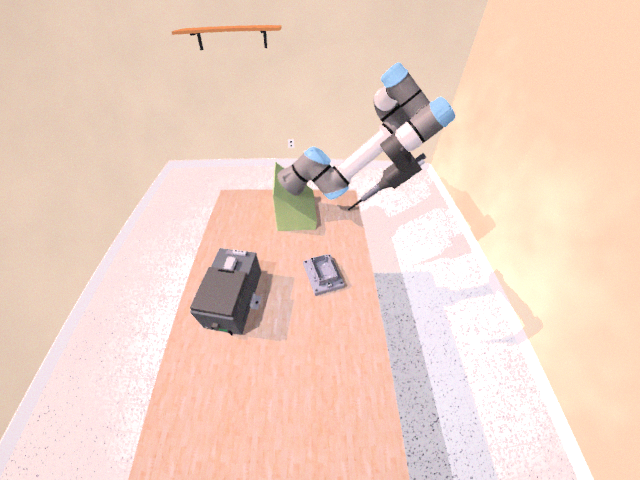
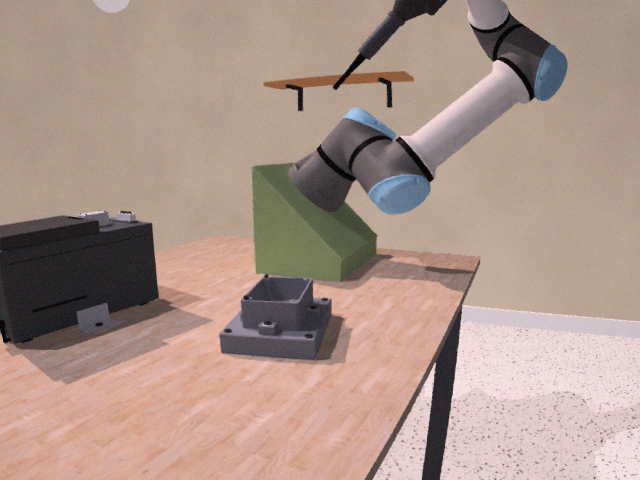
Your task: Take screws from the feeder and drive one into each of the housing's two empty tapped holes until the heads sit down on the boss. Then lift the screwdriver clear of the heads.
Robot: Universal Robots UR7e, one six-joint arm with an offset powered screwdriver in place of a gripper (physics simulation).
Scene:
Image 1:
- dark screw feeder: 236,325
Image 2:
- dark screw feeder: 123,274

